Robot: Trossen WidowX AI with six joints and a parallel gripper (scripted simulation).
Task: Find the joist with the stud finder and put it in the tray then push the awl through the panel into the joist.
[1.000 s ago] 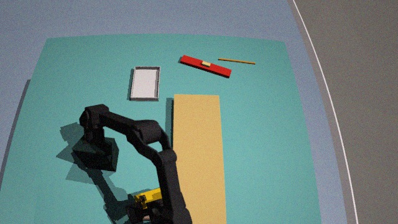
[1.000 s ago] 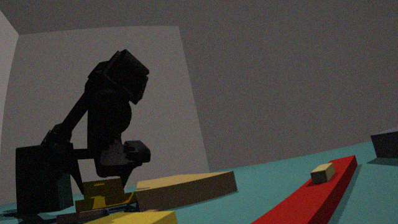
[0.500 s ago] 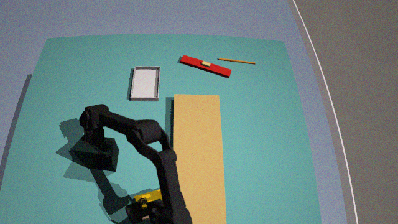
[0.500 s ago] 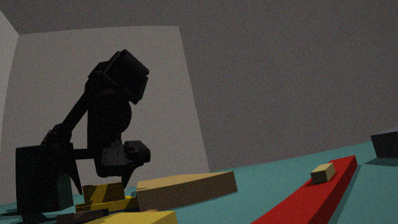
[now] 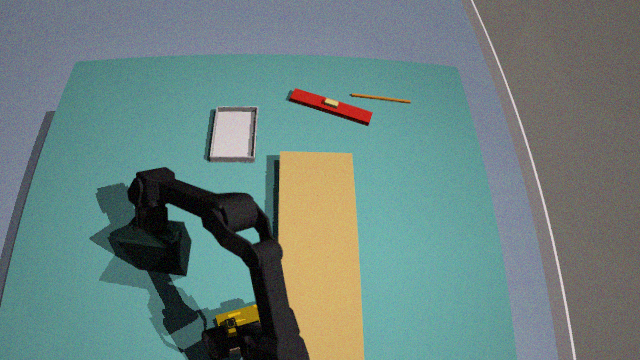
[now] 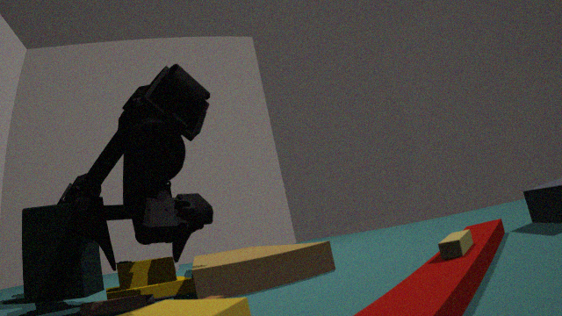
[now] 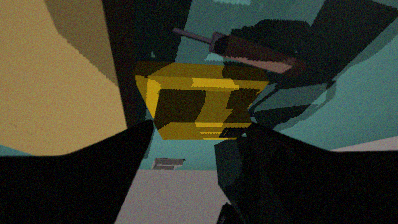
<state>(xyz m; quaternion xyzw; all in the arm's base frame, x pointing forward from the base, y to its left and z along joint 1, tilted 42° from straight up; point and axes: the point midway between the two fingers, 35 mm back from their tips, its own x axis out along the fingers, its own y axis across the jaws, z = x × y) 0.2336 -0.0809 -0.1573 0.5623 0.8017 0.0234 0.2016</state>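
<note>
Now: the stud finder 20 mm behind my gripper tip and 10 mm below it. Also, from my gripper tip: square indicator (30 mm behind, 10 mm to the right, 10 mm above); awl (60 mm to the right, 40 mm below); tray (120 mm behind, 500 mm to the left, 40 mm below).
</note>
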